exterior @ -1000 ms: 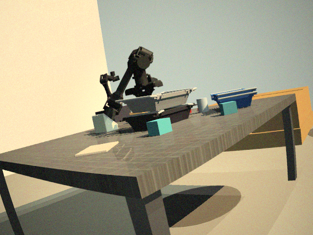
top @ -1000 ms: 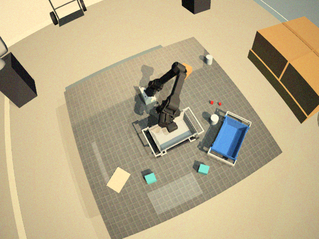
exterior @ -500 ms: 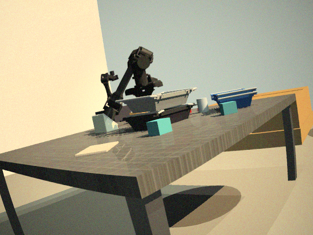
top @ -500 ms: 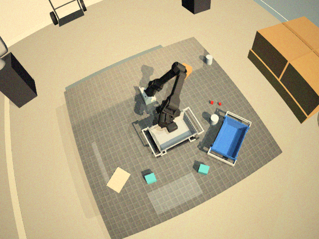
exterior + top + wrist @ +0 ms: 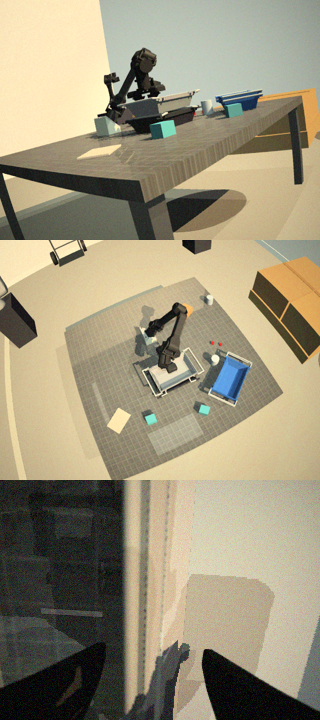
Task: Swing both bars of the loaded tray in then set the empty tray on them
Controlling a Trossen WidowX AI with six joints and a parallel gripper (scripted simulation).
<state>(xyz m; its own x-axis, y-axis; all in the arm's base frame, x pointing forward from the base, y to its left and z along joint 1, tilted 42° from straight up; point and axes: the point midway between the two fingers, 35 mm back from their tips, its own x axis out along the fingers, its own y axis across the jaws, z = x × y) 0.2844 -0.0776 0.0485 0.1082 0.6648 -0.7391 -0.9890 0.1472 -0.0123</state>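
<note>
The grey tray is 8 cm ahead of my gripper tip and 3 cm above it. Round my gripper tip: cream flat plate (46 cm to the right, 14 cm ahead, 8 cm below).
</note>
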